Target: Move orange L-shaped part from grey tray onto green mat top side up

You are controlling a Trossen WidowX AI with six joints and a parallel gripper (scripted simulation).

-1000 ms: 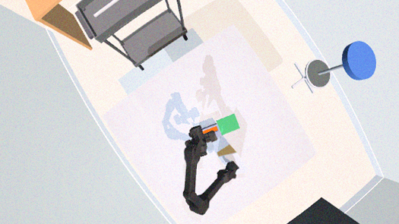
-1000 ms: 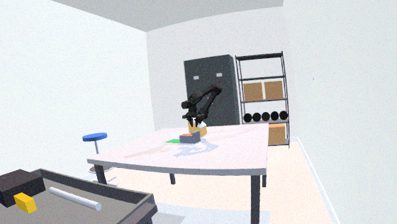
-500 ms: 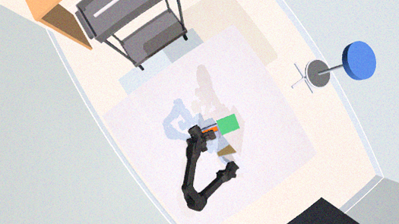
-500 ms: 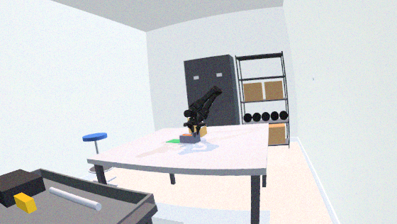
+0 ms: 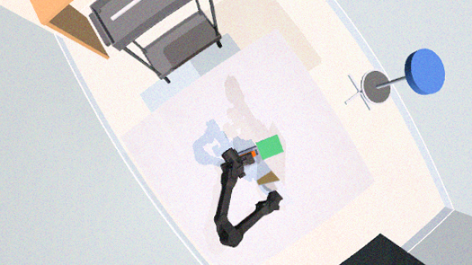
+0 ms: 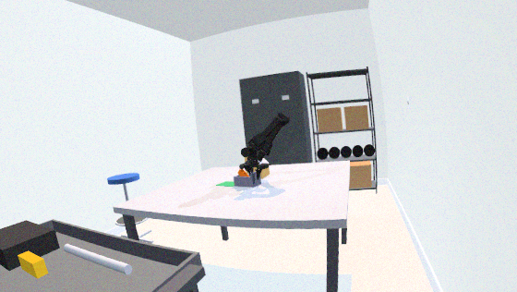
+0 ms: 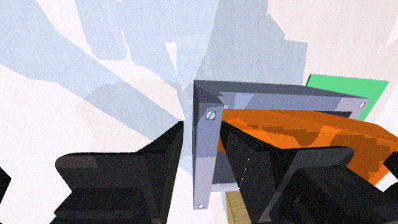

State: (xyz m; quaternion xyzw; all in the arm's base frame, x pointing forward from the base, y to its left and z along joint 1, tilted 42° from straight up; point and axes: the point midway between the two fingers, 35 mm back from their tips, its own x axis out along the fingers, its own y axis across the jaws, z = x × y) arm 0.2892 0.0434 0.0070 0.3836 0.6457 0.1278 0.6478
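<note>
Right now my gripper tip is 2 cm past the orange L-shaped part, 5 cm to the left of it and 1 cm below it. Also, from my gripper tip: green mat (8 cm behind, 21 cm to the right, 5 cm below).
</note>
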